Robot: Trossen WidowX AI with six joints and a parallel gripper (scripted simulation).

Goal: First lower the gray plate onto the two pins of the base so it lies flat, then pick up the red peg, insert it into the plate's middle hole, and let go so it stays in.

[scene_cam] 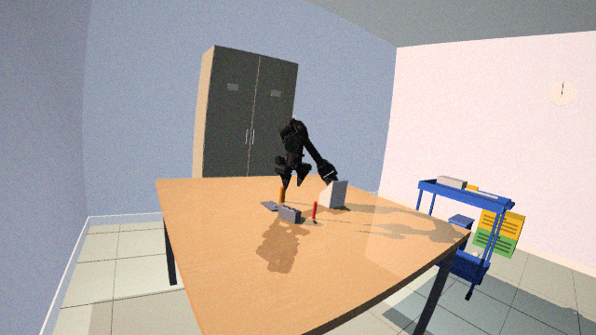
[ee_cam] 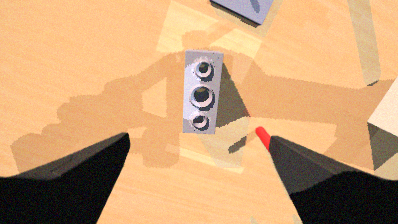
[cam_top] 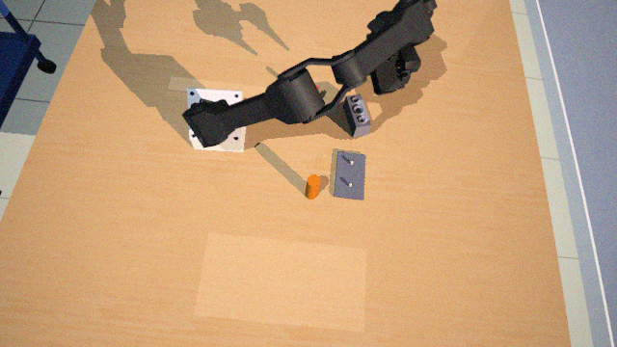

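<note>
Now: gripper tip 11 cm above the gray plate. Round my gripper tip: orange cylinder: 8 cm behind, 23 cm to the right, 10 cm below; base: 16 cm to the right, 14 cm below; red peg: 12 cm behind, 2 cm to the left, 10 cm below.
</note>
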